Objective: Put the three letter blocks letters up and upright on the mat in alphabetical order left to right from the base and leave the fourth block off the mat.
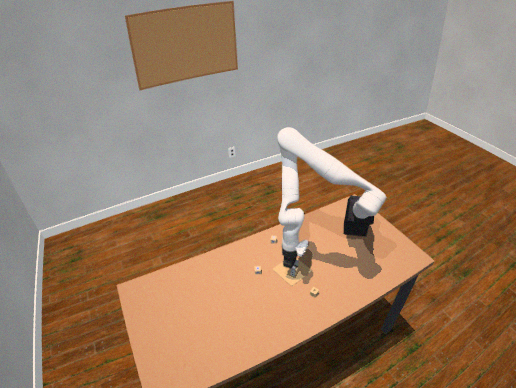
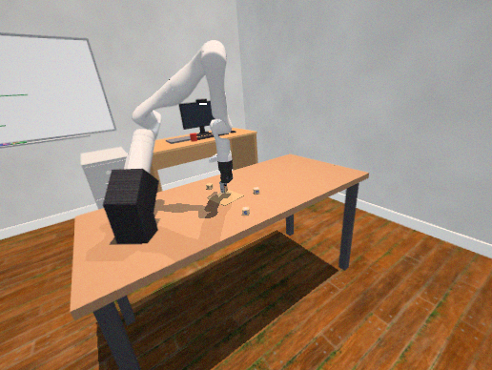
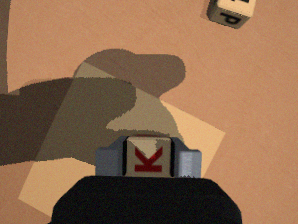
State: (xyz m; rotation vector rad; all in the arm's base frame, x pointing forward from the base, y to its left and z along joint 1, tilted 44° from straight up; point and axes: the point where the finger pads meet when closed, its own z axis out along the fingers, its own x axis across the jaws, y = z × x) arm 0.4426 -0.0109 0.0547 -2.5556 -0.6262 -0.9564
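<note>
The pale square mat lies 10 mm behind my hand, 30 mm to the right of it and 40 mm below it. Round my hand: block (right at my hand).
</note>
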